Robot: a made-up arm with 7 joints.
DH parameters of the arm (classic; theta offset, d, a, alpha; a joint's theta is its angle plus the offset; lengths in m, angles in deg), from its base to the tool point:
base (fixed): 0 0.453 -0.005 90
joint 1: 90 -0.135 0.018 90
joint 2: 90 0.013 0.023 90
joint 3: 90 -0.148 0.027 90
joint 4: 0 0.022 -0.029 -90
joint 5: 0 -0.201 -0.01 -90
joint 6: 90 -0.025 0.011 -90
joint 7: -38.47 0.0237 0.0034 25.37
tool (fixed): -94.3 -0.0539 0 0
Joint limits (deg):
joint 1: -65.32..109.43
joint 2: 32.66..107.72
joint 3: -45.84..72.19
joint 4: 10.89..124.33
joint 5: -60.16..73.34
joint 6: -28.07..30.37
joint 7: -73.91..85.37
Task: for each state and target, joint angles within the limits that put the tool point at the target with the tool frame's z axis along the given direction. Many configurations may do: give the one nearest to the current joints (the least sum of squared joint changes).
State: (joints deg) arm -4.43 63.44 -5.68 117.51 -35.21 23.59 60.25
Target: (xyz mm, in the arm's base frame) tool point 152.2 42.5 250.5 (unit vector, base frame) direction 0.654 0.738 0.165
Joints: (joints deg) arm -4.57 43.47 -34.03 120.26 -44.31 12.96 59.84
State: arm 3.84 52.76 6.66 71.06 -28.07 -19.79 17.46
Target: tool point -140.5 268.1 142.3 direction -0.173 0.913 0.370
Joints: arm -49.95 38.89 -1.45 39.48 -26.52 -16.26 18.98
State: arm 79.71 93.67 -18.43 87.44 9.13 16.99 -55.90
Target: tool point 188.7 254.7 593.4 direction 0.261 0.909 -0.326
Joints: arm 74.12 103.31 -37.75 108.54 27.69 -17.05 -69.72
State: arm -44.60 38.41 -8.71 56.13 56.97 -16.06 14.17
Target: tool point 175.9 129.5 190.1 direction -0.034 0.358 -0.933
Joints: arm 6.00 32.66 -32.65 54.52 45.53 -28.07 59.44
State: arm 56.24 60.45 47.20 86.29 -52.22 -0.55 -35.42
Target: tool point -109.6 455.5 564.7 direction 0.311 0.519 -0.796
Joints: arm 97.86 76.87 72.19 55.02 -52.02 -28.07 -55.63
